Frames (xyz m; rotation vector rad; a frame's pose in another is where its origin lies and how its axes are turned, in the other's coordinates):
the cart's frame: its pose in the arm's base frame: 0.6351 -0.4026 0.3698 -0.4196 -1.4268 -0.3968
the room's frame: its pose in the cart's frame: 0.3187 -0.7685 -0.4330 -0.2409 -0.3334 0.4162
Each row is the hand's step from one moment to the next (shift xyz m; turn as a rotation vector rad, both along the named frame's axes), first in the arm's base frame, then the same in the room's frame.
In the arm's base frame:
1: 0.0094 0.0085 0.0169 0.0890 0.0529 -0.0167
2: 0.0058 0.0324 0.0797 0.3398 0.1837 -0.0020
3: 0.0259 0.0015 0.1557 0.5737 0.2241 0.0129
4: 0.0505 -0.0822 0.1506 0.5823 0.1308 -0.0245
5: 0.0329 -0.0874 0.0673 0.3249 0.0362 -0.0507
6: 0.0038 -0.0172 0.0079 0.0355 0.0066 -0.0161
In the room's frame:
1: 0.0196 0.0045 -0.0066 0.0187 0.0988 -0.0296
2: 0.0855 -0.0092 -0.0070 0.1158 0.3403 -0.1414
3: 0.1374 -0.0468 -0.0620 0.1669 0.5142 -0.2954
4: 0.0934 -0.0805 -0.1296 0.0890 0.4774 -0.3478
5: 0.0174 -0.0607 -0.0963 -0.0006 0.2589 -0.2060
6: -0.0014 -0.0115 -0.0155 -0.0079 0.0343 -0.0179

